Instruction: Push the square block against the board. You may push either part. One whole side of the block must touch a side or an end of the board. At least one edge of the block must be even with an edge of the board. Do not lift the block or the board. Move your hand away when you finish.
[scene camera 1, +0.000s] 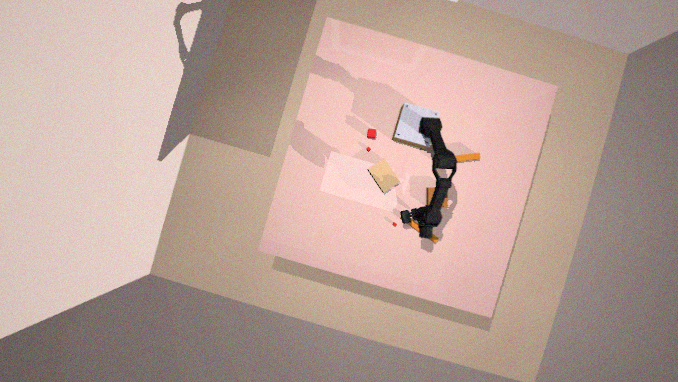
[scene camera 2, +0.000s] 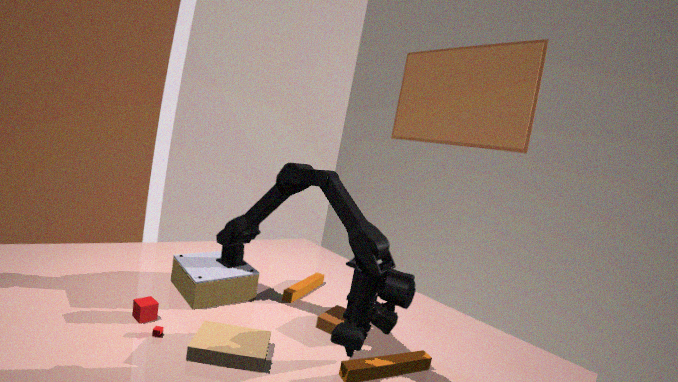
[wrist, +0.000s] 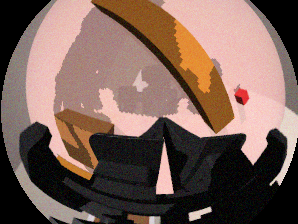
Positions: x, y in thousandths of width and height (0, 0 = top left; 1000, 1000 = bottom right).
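Through scene camera 2 I can see my gripper (scene camera 2: 515, 933), which is shut and holds nothing. The wrist view gives me the gripper (wrist: 545, 538) again, and there I find a square block (wrist: 253, 578) too.
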